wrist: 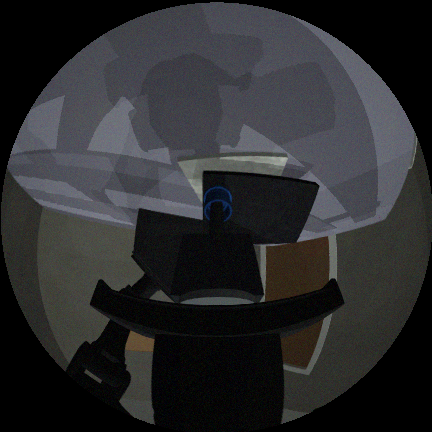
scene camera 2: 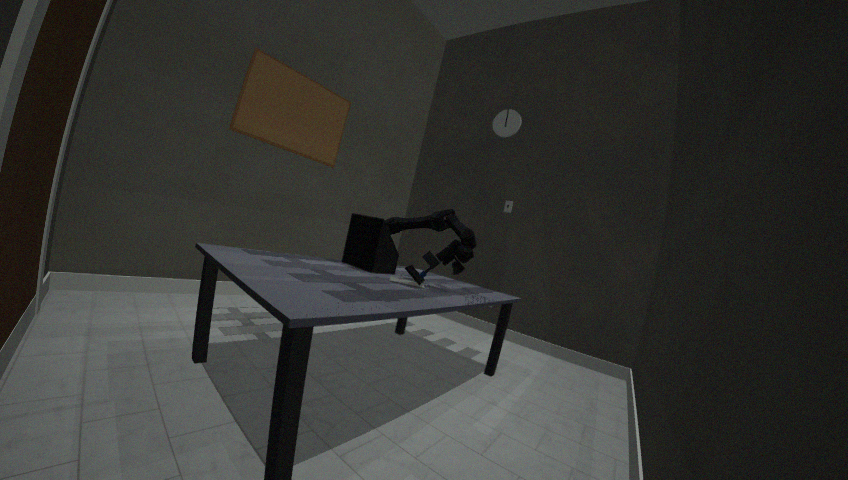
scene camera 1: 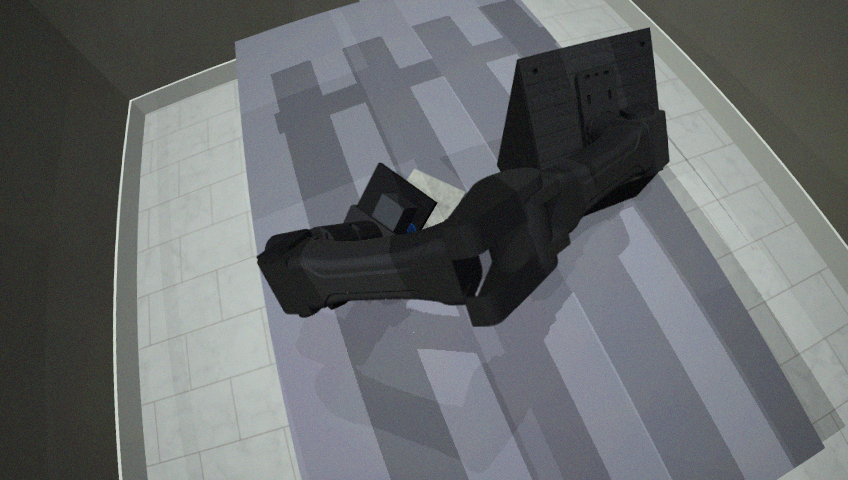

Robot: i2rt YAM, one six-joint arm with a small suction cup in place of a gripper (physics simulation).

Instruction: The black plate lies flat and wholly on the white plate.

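Pixels of known places: hand at its tool point: (wrist: 216, 193) (scene camera 2: 419, 277) (scene camera 1: 412, 229); arm's base at its link origin: (wrist: 154, 278) (scene camera 2: 377, 237) (scene camera 1: 599, 131).
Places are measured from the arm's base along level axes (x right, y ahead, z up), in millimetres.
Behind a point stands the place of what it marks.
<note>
The black plate (scene camera 1: 380, 183) {x 100, y 368, z -111 mm} (scene camera 2: 413, 273) {x 98, y 375, z -117 mm} (wrist: 272, 207) {x 58, y 370, z -128 mm} is tilted steeply, with one edge low over or at the white plate; whether they touch is unclear. My suction cup (scene camera 1: 411, 227) (scene camera 2: 422, 274) (wrist: 218, 204) {x 1, y 338, z -141 mm}, blue, is on the black plate's face near one edge and holds it. The white plate (scene camera 1: 439, 186) {x 90, y 254, z -171 mm} (scene camera 2: 400, 279) {x 57, y 274, z -169 mm} (wrist: 194, 172) {x -21, y 321, z -171 mm} lies on the table beneath and beside the black plate. In scene camera 1 the black plate and the arm hide part of it; in the wrist view the black plate covers much of it.
The table (scene camera 1: 333, 428) {x -287, y 575, z -177 mm} (scene camera 2: 255, 276) {x 765, y 321, z -177 mm} carries a large black block (scene camera 1: 553, 113) {x 34, y 79, z 35 mm} (scene camera 2: 368, 243) {x 104, y 54, z -39 mm} at the arm's base. The dark arm (scene camera 1: 380, 267) {x -171, y 390, z 172 mm} (scene camera 2: 464, 228) {x -117, y 453, z 135 mm} reaches over the table beside the plates. Shadows cross the table top.
</note>
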